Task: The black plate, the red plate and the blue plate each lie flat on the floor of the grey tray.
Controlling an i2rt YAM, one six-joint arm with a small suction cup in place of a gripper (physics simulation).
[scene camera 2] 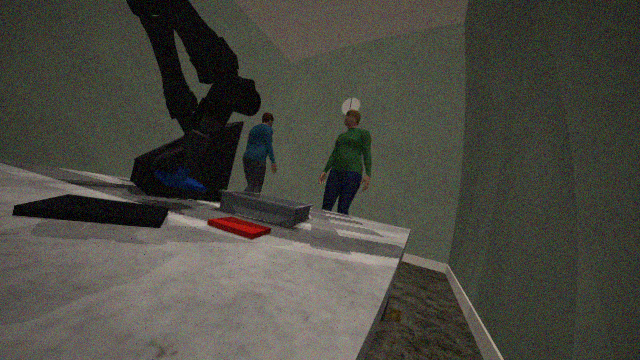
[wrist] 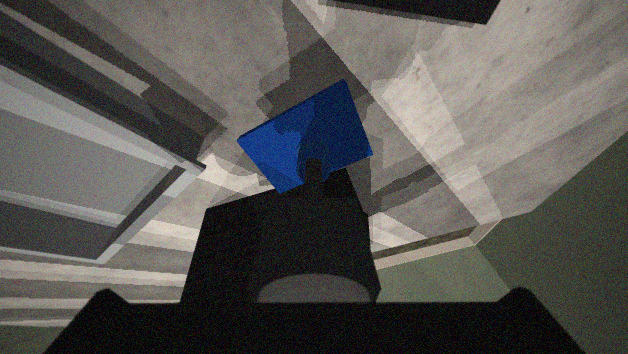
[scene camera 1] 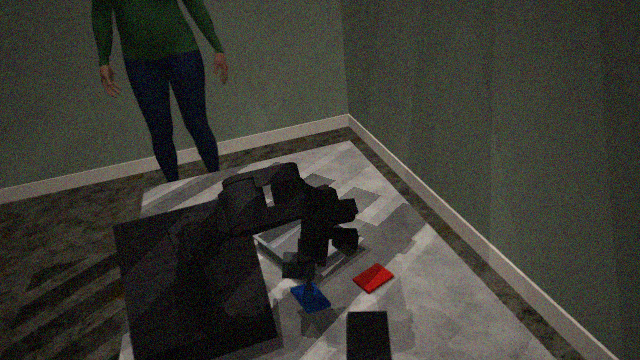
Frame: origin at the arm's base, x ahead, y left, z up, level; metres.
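Seen in the pictures: end effector, tool point: [scene camera 2: 178, 182] [wrist: 313, 148] [scene camera 1: 307, 300]; arm's base, origin of the base link: [scene camera 1: 195, 254].
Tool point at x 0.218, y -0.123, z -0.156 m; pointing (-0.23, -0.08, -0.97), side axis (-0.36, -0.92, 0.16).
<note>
Offsets run from my tool point to a thing's top centre.
My suction cup [scene camera 1: 308, 285] [wrist: 313, 166] sits on the blue plate @[dx +0.009, dy +0.004, dz +0.018 m] [scene camera 1: 311, 298] [scene camera 2: 178, 180] [wrist: 305, 135] and holds it tilted a little above the table, in front of the grey tray @[dx +0.096, dy +0.247, dz -0.002 m] [scene camera 1: 263, 246] [scene camera 2: 261, 210]. The tray's floor, where it shows, holds nothing; the arm hides part of it. The red plate @[dx +0.202, dy +0.027, dz -0.043 m] [scene camera 1: 373, 277] [scene camera 2: 238, 227] lies flat on the table to the right of the tray. The black plate @[dx +0.093, dy -0.131, dz -0.042 m] [scene camera 1: 368, 335] [scene camera 2: 152, 214] [wrist: 418, 8] lies flat near the table's front edge.
The arm's dark base block [scene camera 1: 211, 286] fills the left of the table. A person in green [scene camera 1: 176, 89] [scene camera 2: 348, 161] and one in blue [scene camera 2: 259, 153] stand beyond the table. Walls close the corner to the right.
</note>
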